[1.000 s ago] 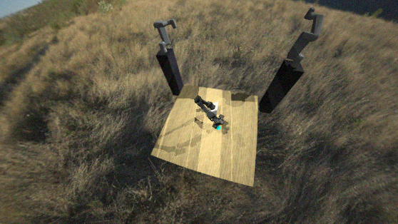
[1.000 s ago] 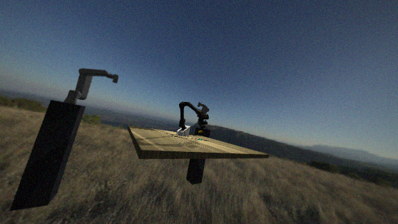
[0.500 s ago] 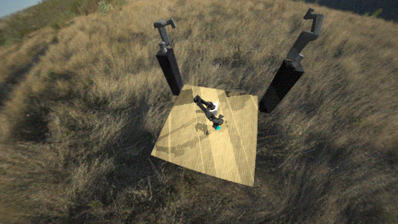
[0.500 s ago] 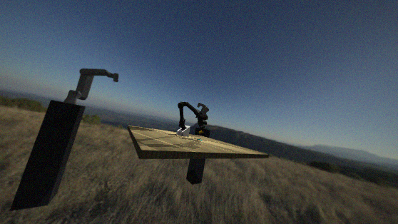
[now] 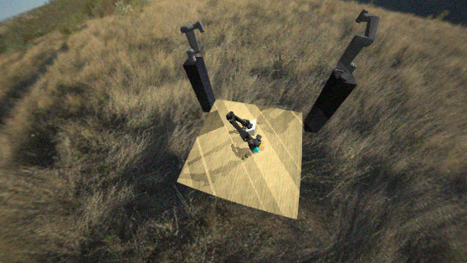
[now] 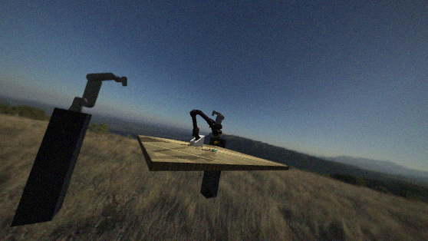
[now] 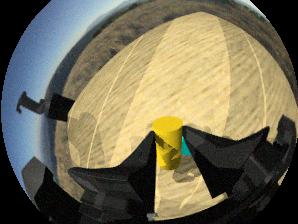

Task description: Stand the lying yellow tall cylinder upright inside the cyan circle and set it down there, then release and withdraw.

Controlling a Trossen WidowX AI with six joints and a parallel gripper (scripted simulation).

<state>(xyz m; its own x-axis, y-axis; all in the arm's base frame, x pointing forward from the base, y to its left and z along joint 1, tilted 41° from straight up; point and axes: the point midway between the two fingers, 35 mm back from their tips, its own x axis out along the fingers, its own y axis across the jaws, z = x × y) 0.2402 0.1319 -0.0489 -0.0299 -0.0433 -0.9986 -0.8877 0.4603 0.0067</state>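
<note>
The cyan circle is 11 cm below my gripper tip, 3 cm to the right of it and 1 cm ahead of it. Also, from my gripper tip: yellow tall cylinder (2 cm below, 1 cm to the right, 1 cm behind).
</note>
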